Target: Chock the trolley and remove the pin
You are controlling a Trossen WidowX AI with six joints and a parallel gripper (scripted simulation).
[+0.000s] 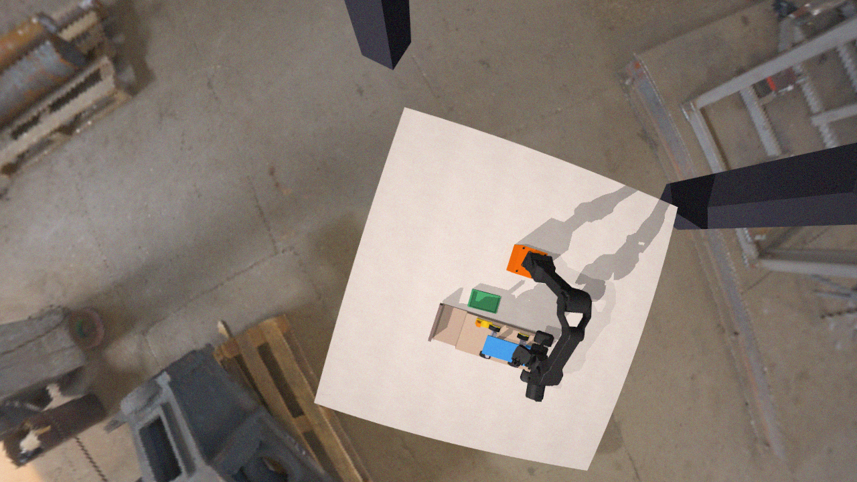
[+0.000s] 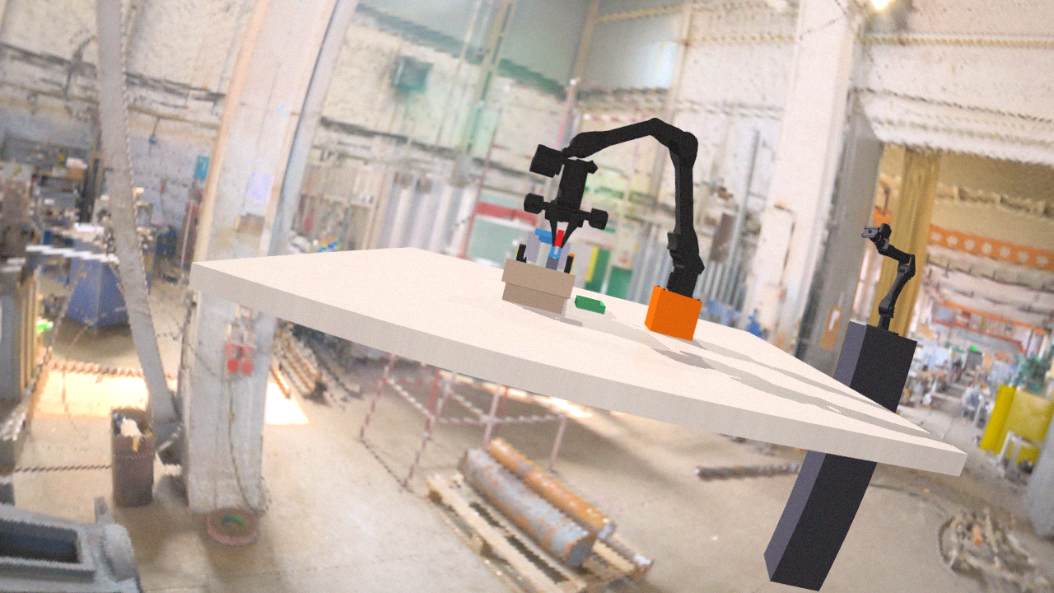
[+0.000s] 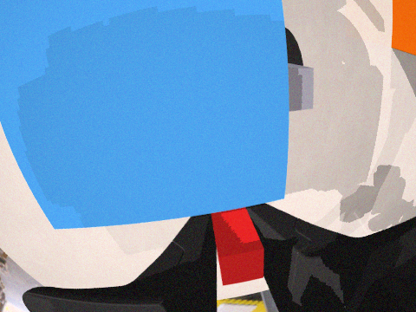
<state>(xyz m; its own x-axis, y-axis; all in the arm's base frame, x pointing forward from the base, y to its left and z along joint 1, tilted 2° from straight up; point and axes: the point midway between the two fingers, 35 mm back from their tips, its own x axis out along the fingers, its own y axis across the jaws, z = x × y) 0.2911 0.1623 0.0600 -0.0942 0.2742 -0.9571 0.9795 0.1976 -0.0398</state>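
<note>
The green tray is 24 cm to the right of my gripper tip, 14 cm below it and 6 cm behind it. Round my gripper tip: red-headed stop pin (right at my gripper tip); ramp block (11 cm to the right, 9 cm below, 4 cm ahead); blue trolley (10 cm to the right, 4 cm ahead, 3 cm below).
</note>
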